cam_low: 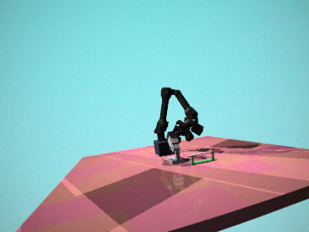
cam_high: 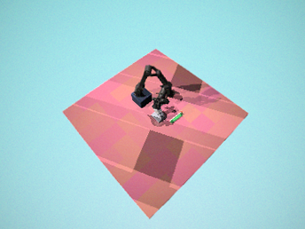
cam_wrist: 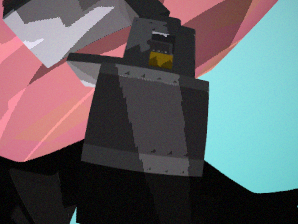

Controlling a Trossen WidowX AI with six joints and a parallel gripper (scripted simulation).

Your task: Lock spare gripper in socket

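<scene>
Right now the spare gripper is 1 cm ahead of my gripper tip, 1 cm to the left of it and 1 cm below it. The rest, counted from my gripper tip: green rest: 16 cm ahead, 10 cm to the left, 11 cm below; then grey mount: 3 cm ahead, 1 cm to the left, 8 cm below.
</scene>
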